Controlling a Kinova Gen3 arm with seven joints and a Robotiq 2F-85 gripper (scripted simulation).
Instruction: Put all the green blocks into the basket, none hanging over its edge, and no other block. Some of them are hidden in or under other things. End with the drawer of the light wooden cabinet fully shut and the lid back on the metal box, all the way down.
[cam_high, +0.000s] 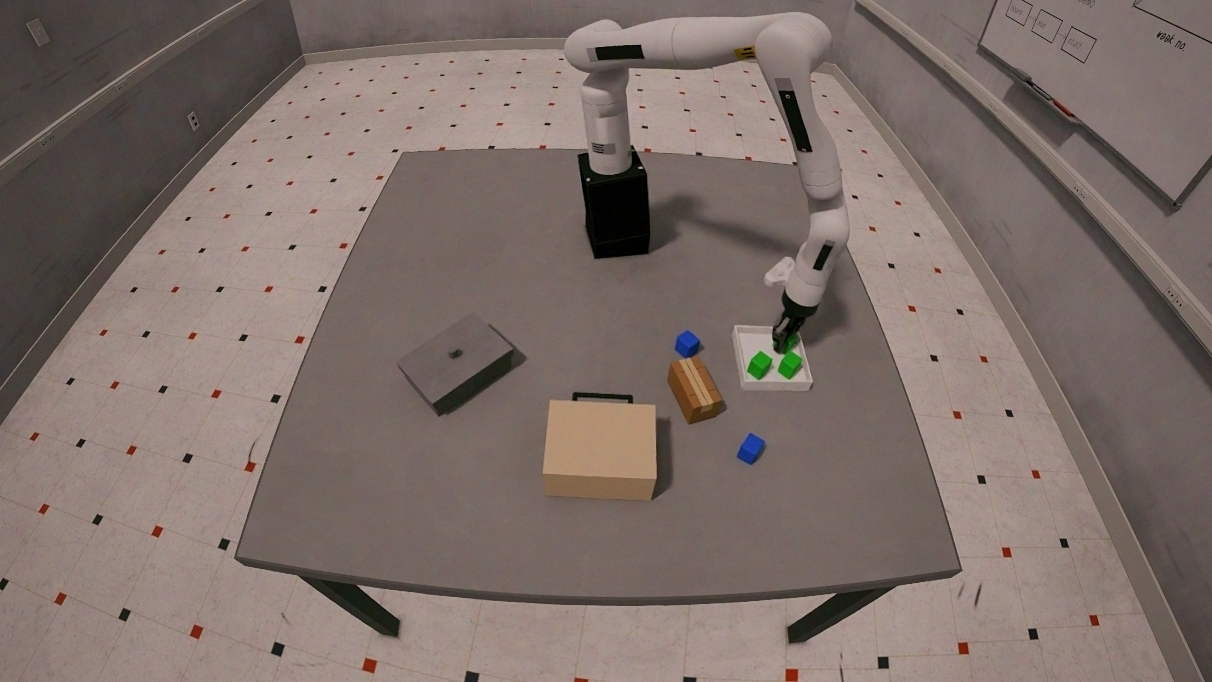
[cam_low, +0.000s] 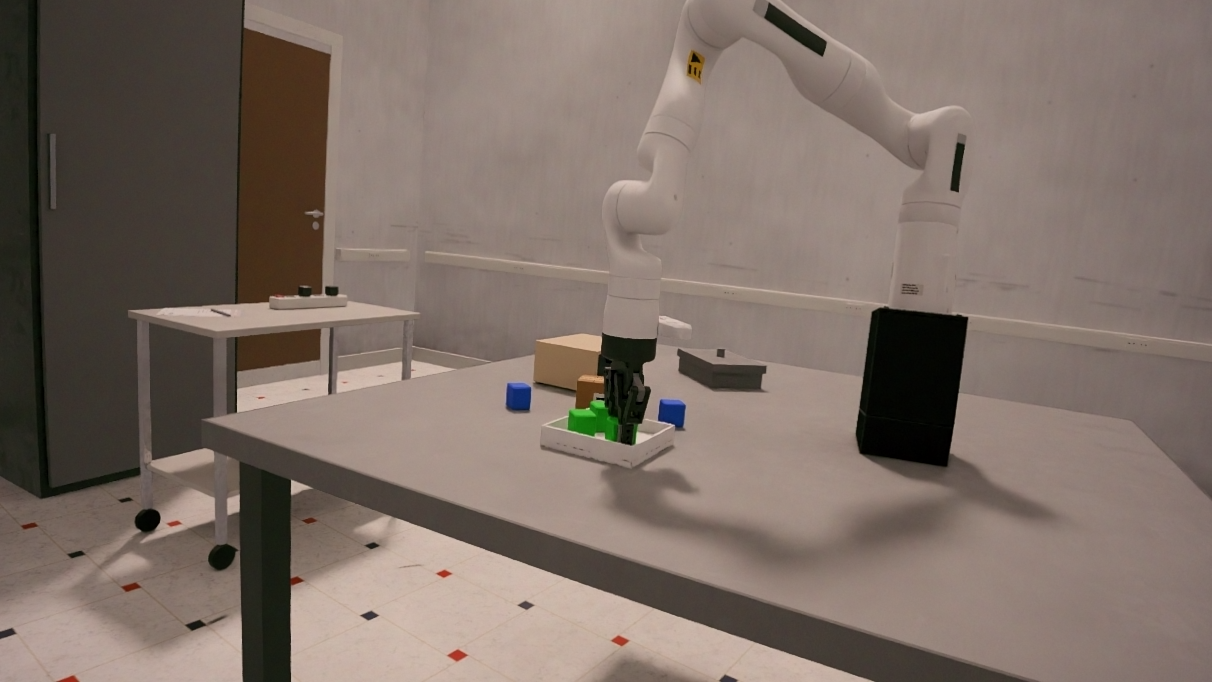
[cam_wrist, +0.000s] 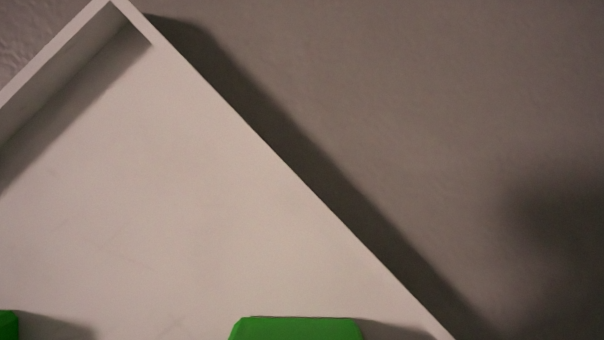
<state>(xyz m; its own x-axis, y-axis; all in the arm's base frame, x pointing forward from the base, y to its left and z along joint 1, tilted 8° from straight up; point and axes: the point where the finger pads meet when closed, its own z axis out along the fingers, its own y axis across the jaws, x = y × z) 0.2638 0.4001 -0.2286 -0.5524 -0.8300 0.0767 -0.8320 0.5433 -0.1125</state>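
Right now my hand is 4 cm short of the white basket, 2 cm to the left of it and 2 cm above it. From my hand the other things lie so: light wooden cabinet 33 cm ahead, 32 cm to the right, 1 cm above; then brown cardboard box 18 cm to the right, 16 cm ahead, 1 cm above; then drawer 32 cm to the right, 32 cm ahead, 1 cm above.
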